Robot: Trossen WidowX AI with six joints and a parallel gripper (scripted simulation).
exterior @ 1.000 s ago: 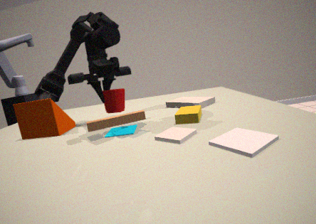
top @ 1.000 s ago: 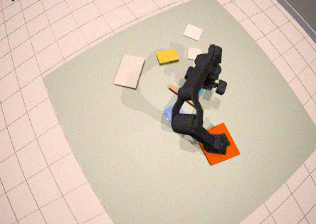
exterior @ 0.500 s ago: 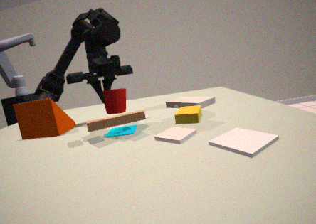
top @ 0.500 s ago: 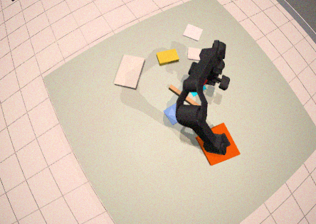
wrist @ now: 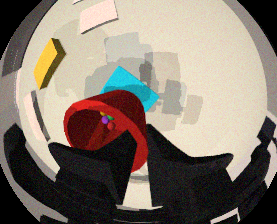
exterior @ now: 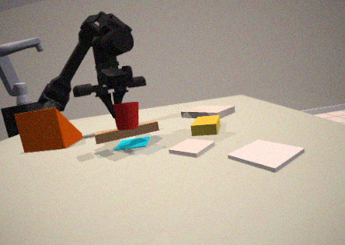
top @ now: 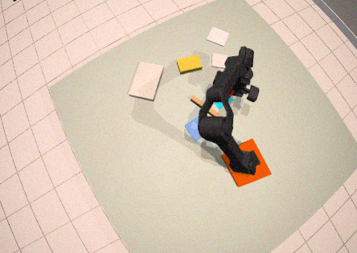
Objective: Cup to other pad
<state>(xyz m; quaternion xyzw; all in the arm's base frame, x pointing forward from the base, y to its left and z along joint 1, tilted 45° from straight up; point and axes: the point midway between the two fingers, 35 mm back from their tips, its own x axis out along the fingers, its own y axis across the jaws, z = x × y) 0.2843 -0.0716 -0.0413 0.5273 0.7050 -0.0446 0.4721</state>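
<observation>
Now: gripper tip 3 cm short of the cyan pad, 2 cm to the right of it and 9 cm above it. Also, from my gripper tip: red cup 2 cm ahead, 2 cm to the left; brown bar 1 cm behind, 10 cm to the left, 8 cm below; yellow block 24 cm ahead, 7 cm to the left, 7 cm below.
</observation>
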